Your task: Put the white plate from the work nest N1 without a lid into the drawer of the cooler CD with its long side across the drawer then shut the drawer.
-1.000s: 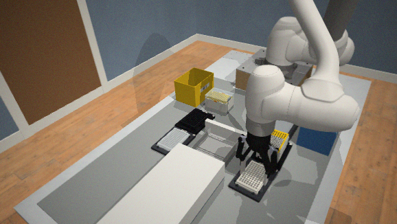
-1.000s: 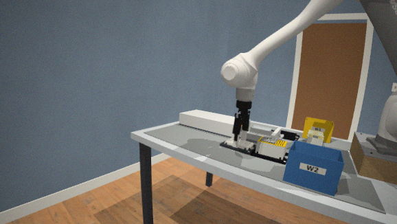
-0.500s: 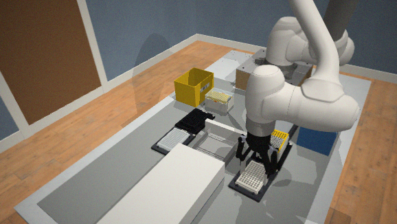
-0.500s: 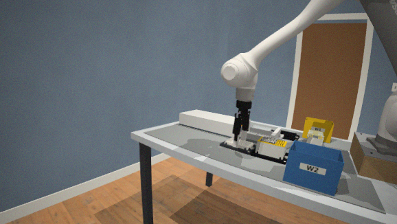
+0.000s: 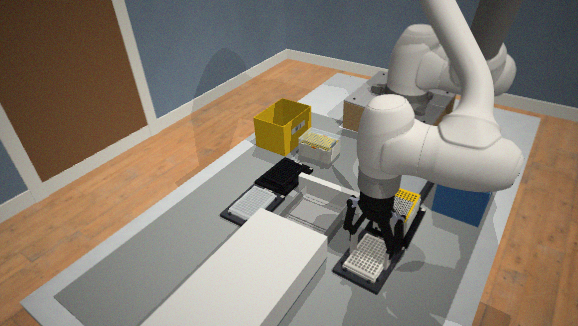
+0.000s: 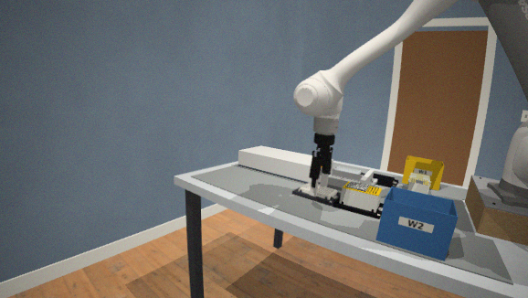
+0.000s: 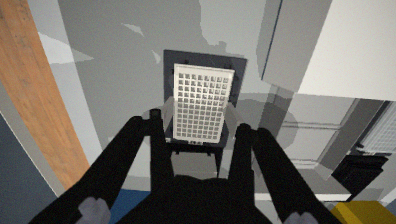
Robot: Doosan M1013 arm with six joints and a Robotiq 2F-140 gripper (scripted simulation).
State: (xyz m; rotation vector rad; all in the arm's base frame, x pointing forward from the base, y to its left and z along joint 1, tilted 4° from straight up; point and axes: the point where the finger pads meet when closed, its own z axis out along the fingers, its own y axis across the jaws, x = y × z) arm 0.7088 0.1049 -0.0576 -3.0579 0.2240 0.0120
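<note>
My hand is 3 cm above the work nest N1. From my hand the other things lie so: drawer: 19 cm to the right, 6 cm behind, 1 cm below; then white plate: 2 cm below; then yellow-topped tip box: 17 cm behind, 2 cm to the left, 2 cm above.
</note>
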